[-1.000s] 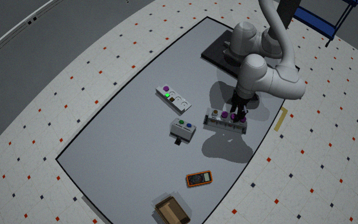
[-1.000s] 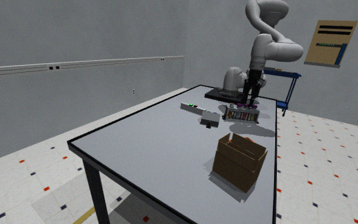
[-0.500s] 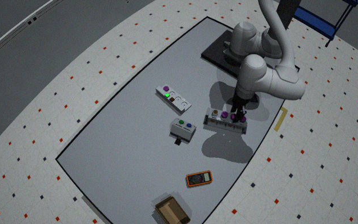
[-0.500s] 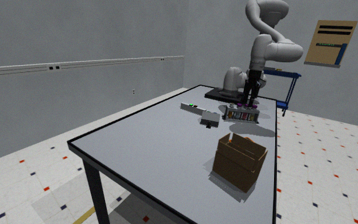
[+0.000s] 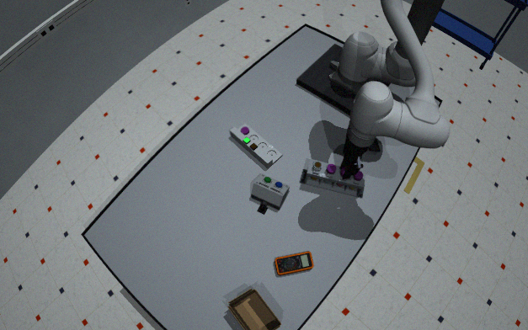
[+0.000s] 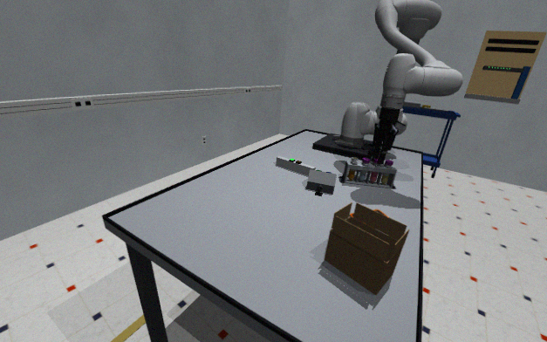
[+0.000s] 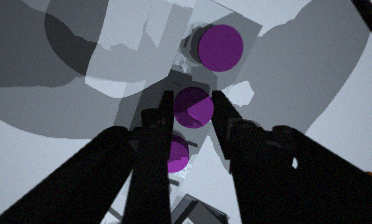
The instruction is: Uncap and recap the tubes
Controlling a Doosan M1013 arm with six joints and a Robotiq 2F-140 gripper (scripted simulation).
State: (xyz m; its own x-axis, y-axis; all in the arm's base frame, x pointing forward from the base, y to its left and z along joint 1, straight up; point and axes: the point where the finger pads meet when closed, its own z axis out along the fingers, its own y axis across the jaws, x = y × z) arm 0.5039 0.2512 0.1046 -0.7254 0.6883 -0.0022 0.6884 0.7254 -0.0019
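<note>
My gripper is now 2 cm short of the purple cap, 5 cm to the left of it and 3 cm above it. From my hand the other things lie so: green key: 18 cm ahead, 21 cm to the right, 8 cm below; blue key: 17 cm ahead, 17 cm to the right, 8 cm below; key housing: 19 cm ahead, 19 cm to the right, 9 cm below.
</note>
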